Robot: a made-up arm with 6 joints. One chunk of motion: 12 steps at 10 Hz.
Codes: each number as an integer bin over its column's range. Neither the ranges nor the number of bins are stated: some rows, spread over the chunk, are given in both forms.
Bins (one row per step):
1: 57 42 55 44 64 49
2: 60 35 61 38 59 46
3: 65 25 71 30 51 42
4: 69 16 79 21 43 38
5: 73 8 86 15 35 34
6: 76 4 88 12 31 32
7: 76 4 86 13 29 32
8: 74 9 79 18 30 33
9: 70 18 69 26 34 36
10: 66 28 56 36 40 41
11: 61 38 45 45 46 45
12: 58 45 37 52 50 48
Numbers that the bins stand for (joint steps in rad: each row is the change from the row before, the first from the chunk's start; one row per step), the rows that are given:
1: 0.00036 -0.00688 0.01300 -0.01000 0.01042 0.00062
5: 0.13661 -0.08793 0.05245 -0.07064 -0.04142 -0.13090
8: 0.14512 -0.08555 0.04355 -0.06436 -0.05036 -0.13967
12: 0.00888 0.00027 -0.00991 0.00673 -0.01461 -0.00815
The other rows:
2: 0.02591 -0.02357 0.02064 -0.02255 0.00148 -0.02569
3: 0.06848 -0.04740 0.03336 -0.03927 -0.01282 -0.06076
4: 0.10255 -0.06886 0.04355 -0.05809 -0.02712 -0.09583
6: 0.16215 -0.09746 0.05500 -0.07691 -0.04858 -0.14843
7: 0.16215 -0.09746 0.05245 -0.07482 -0.05215 -0.14843
9: 0.11106 -0.06409 0.03082 -0.04764 -0.04321 -0.11336
10: 0.07700 -0.04025 0.01427 -0.02673 -0.03248 -0.06953
11: 0.03442 -0.01641 0.00027 -0.00791 -0.02176 -0.03445

